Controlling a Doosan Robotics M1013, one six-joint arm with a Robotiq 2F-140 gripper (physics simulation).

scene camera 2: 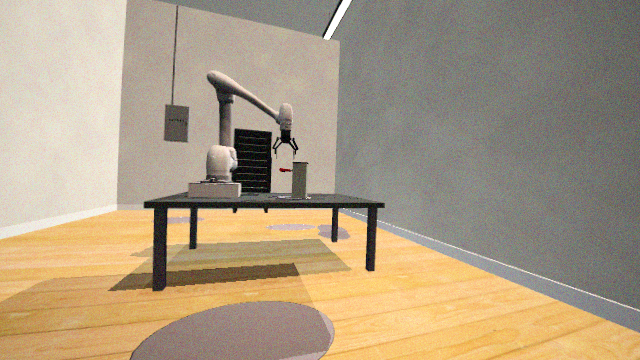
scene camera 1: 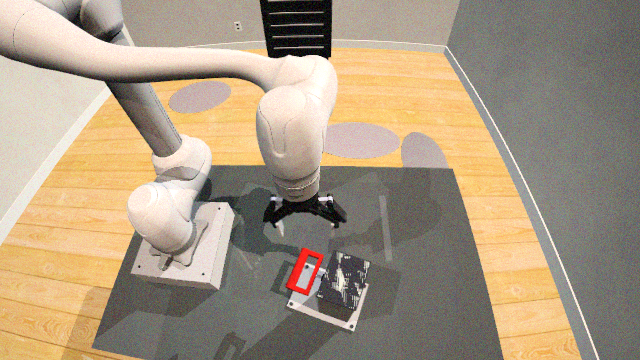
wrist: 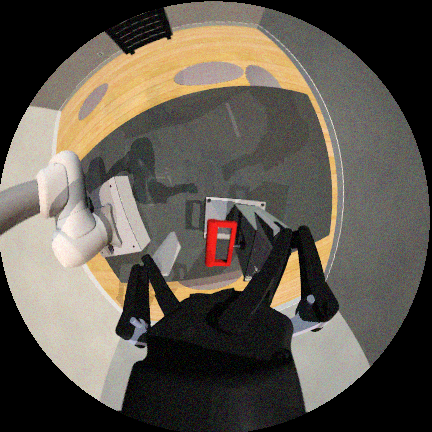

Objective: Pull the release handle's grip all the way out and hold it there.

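The release handle's red rectangular grip (scene camera 1: 298, 270) (scene camera 2: 285, 170) (wrist: 212, 243) stands out level from the side of an upright box (scene camera 1: 345, 280) (scene camera 2: 300, 180), on the side towards the robot's base. A short pale rod (scene camera 1: 320, 272) joins grip and box. The box stands on a white plate (scene camera 1: 325, 316) (wrist: 235, 201). My gripper (scene camera 1: 307, 230) (scene camera 2: 285, 155) (wrist: 214, 230) is wide open and empty, pointing down. In scene camera 2 its fingertips are higher than the grip. In the wrist view the grip shows between the two fingers. No contact is visible.
The dark table (scene camera 1: 425, 300) (scene camera 2: 260, 204) bears the robot's pale base block (scene camera 1: 210, 250) (scene camera 2: 214, 190) (wrist: 131, 220), left of the handle. The box top is close to the right finger in the wrist view. A black cabinet (scene camera 1: 300, 30) (scene camera 2: 253, 160) stands at the far wall.
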